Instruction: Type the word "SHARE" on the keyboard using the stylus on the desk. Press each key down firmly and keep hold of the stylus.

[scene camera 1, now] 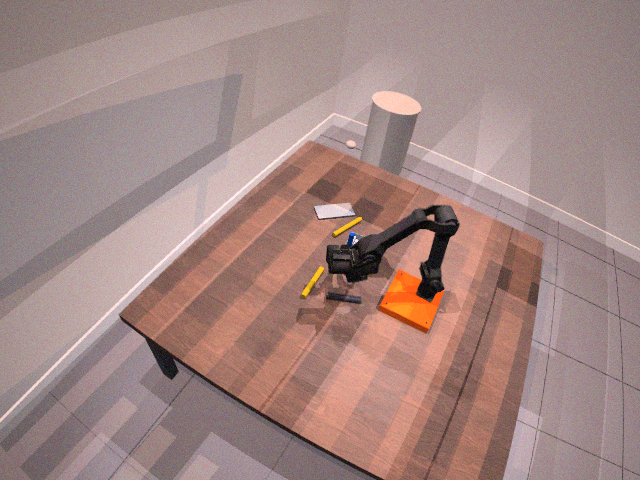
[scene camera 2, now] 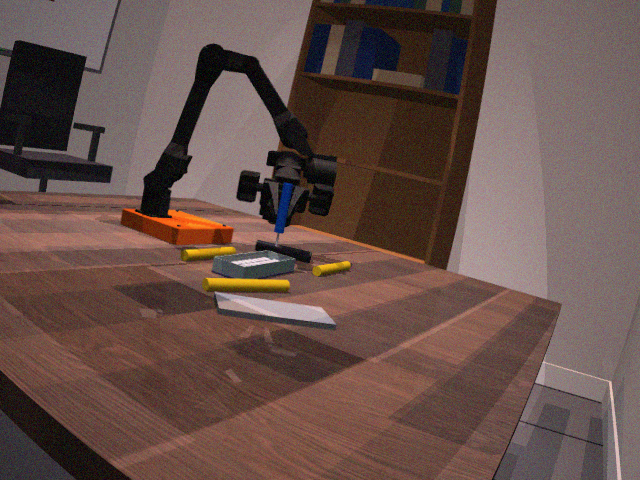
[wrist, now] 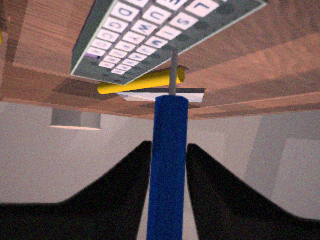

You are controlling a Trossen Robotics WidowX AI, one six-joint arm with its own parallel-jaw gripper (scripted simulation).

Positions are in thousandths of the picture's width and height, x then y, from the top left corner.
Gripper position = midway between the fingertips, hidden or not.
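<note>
I can see my gripper (scene camera 2: 440, 453), and the wrist view shows me the gripper (wrist: 527, 623) too. A flat grey slab (scene camera 2: 373, 639) is part of the scene; in the wrist view I find the slab (wrist: 452, 394) again. There is also a yellow cylinder (scene camera 2: 335, 593).
</note>
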